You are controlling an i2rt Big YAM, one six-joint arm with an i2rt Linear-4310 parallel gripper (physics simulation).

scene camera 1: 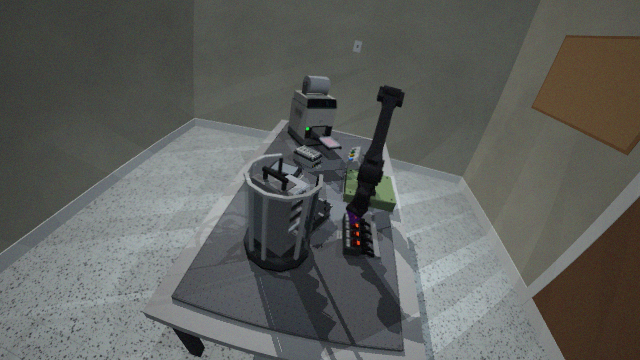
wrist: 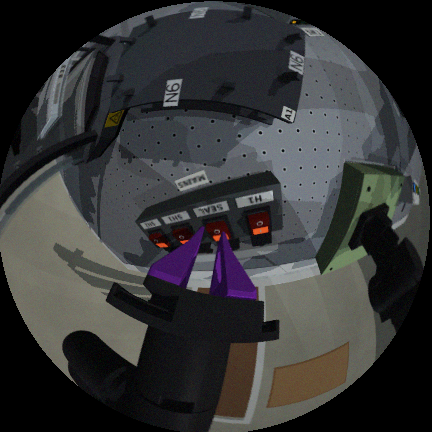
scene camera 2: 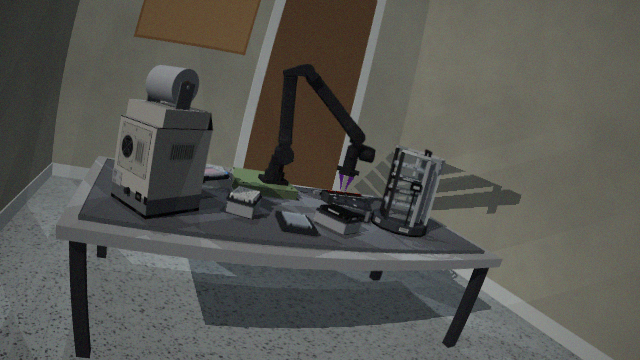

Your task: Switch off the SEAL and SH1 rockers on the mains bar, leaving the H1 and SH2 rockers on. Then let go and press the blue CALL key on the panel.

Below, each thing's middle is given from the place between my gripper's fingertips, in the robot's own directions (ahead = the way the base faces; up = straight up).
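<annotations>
Tall plate rack (scene camera 1: 278, 224): 13 cm to the left of my hand, 11 cm above it and 29 cm ahead of it. Shaker SH2 (scene camera 2: 238, 206): 24 cm ahead of my hand, 55 cm to the right of it and 3 cm below it. Going by their middles, the tall plate rack is the nearest to my hand of the things named here.
</annotations>
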